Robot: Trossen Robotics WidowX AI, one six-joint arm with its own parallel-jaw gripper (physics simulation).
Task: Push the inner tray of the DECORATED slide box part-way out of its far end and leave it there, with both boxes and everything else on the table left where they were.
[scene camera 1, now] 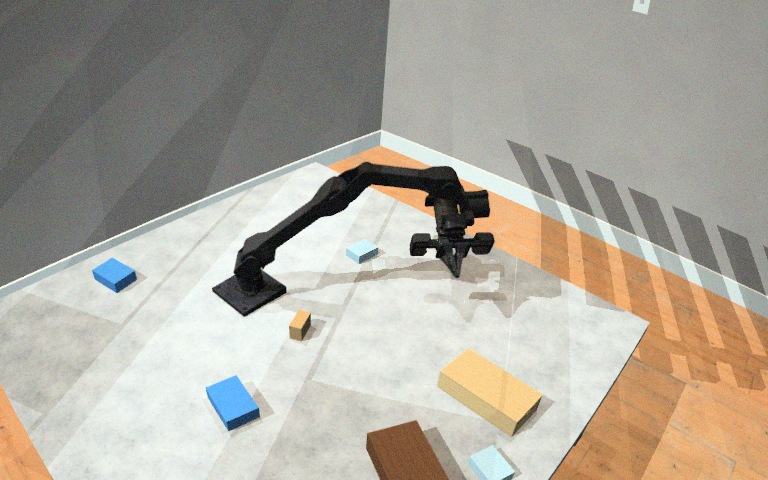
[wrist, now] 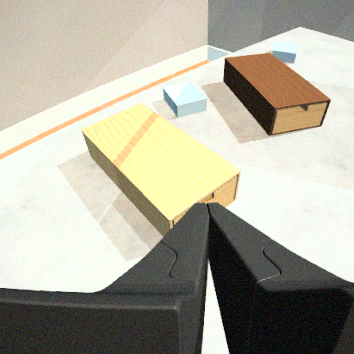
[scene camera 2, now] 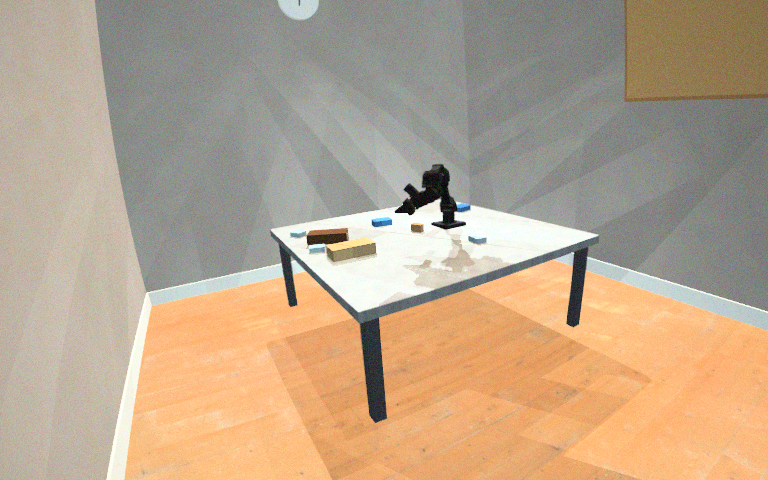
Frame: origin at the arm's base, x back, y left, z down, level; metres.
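Where they show: gripper, fingertip midpoint: [scene camera 1: 457, 277] [wrist: 205, 214] [scene camera 2: 394, 212]; arm's base at its link origin: [scene camera 1: 251, 285] [scene camera 2: 449, 222].
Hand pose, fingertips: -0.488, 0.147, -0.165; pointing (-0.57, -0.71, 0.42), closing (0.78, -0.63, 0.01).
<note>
Things, the pixels of their top centre, and the offset from my fingertips, as dx, dy, dz. Level surfaces: height alone.
- pale yellow wooden slide box at its top centre: [wrist: 151, 147] [scene camera 1: 491, 383] [scene camera 2: 350, 243] -0.163, -0.123, +0.130
- dark brown slide box at its top centre: [scene camera 1: 412, 467] [wrist: 271, 74] [scene camera 2: 327, 231] -0.131, -0.395, +0.130
- table at its surface level: dz +0.181
- third light blue block at its top centre: [scene camera 1: 362, 247] [scene camera 2: 477, 236] +0.354, +0.164, +0.156
- small tan block at its top centre: [scene camera 1: 299, 319] [scene camera 2: 417, 223] +0.290, -0.189, +0.141
A pale yellow wooden slide box [scene camera 1: 489, 390] [scene camera 2: 351, 250] [wrist: 165, 160] lies flat; a darker band crosses its top in the wrist view. Its near end shows a tray front with a small notch, partly hidden by the fingertips. A dark brown slide box [scene camera 1: 404, 447] [scene camera 2: 327, 236] [wrist: 275, 80] lies beside it, its notched light tray front facing the wrist camera. No tray is seen standing out of either box. I cannot tell which box counts as decorated. My gripper [scene camera 1: 456, 275] [scene camera 2: 397, 211] [wrist: 205, 214] is shut and empty, above the table and apart from both boxes.
On the table [scene camera 2: 538, 237] are a light blue block [scene camera 1: 491, 463] [scene camera 2: 316, 248] [wrist: 185, 98] between the boxes, another beyond the brown box [scene camera 2: 297, 233] [wrist: 284, 51], a third light blue block [scene camera 1: 361, 250], two blue blocks [scene camera 1: 232, 401] [scene camera 1: 113, 274] and a small tan block [scene camera 1: 300, 325].
</note>
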